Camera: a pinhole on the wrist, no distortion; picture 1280 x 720 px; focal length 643.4 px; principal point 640.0 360.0 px. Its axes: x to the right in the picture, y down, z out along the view. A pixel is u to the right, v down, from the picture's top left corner.
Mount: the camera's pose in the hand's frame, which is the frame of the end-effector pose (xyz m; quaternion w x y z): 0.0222 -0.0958 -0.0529 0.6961 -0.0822 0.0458 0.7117
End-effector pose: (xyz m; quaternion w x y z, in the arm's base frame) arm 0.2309 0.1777 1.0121 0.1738 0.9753 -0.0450 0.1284
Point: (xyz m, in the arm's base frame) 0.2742 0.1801 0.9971
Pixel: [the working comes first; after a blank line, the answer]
In the camera's frame: 0.0676 -0.0213 0.0886

1131 205
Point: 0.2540 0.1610 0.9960
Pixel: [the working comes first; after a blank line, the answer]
In the camera's frame: 0.0872 -0.0031 0.0961

1224 339
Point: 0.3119 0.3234 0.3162
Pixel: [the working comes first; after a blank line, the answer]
In the camera's frame: -0.3900 0.1108 0.5973

220 479
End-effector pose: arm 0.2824 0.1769 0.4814 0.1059 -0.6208 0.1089 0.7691
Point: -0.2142 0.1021 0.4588
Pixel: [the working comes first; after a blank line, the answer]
In the camera's frame: 0.2191 -0.1328 0.5311

905 199
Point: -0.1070 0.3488 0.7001
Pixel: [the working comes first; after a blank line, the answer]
In the camera's frame: -0.0351 0.1239 0.5211

597 513
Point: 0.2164 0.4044 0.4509
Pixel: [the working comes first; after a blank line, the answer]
In the camera's frame: -0.1332 -0.0335 0.1531

80 219
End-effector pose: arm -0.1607 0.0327 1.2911 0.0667 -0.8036 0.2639 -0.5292
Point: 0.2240 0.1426 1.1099
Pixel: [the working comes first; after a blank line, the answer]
In the camera's frame: -0.1427 0.0879 0.4391

431 489
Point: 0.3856 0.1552 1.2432
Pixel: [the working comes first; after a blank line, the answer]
In the camera's frame: -0.2778 -0.0638 0.4917

276 277
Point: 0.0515 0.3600 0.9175
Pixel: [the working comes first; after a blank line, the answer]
In the camera's frame: -0.1668 0.4103 0.3416

outside the picture
